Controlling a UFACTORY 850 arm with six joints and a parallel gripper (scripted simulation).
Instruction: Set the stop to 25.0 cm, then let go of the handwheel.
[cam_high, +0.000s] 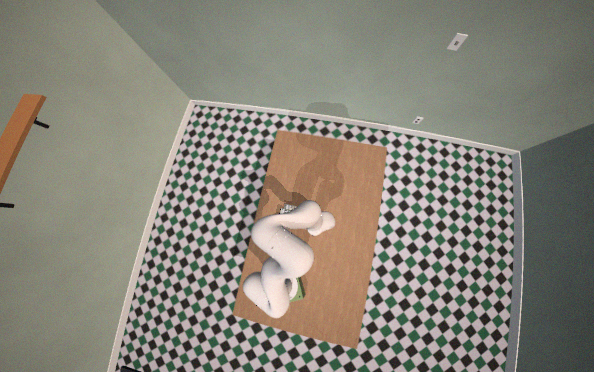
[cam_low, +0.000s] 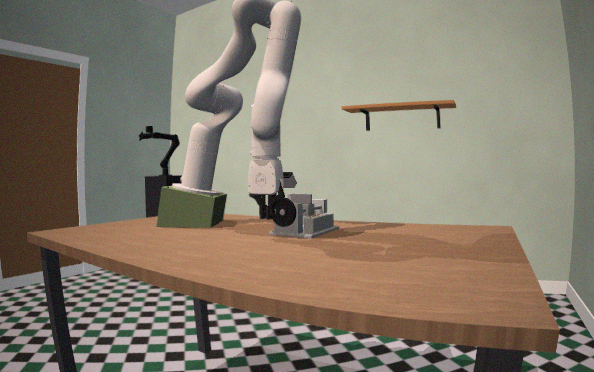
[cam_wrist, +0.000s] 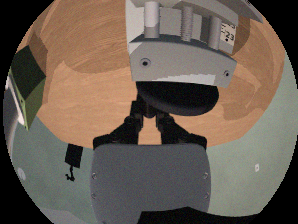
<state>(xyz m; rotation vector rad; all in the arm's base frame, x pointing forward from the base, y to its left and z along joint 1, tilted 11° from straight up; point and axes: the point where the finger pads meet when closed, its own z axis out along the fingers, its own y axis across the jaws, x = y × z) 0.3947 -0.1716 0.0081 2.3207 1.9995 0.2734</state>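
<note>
The handwheel is 2 cm to the left of my hand and 1 cm ahead of it.
</note>
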